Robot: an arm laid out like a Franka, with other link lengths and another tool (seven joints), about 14 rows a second.
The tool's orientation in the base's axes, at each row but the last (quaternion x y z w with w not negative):
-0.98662, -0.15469, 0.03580, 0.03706
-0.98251, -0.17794, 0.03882, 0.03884
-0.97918, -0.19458, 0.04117, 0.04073
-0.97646, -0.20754, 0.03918, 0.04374
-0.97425, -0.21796, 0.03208, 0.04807
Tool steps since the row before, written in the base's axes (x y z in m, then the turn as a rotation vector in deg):
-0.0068, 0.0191, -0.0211, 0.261, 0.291, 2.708
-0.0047, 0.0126, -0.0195, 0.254, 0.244, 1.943
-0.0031, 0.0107, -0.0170, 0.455, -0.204, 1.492
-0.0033, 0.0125, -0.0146, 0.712, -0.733, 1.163
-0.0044, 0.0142, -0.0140, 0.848, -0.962, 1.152
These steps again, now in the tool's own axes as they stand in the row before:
0.0007, -0.0184, 0.0227, 0.177, -0.425, -2.697
0.0013, -0.0116, 0.0206, 0.202, -0.315, -1.939
0.0024, -0.0094, 0.0179, 0.244, 0.217, -1.539
0.0030, -0.0112, 0.0157, 0.281, 0.835, -1.273
0.0027, -0.0131, 0.0154, 0.306, 1.100, -1.292

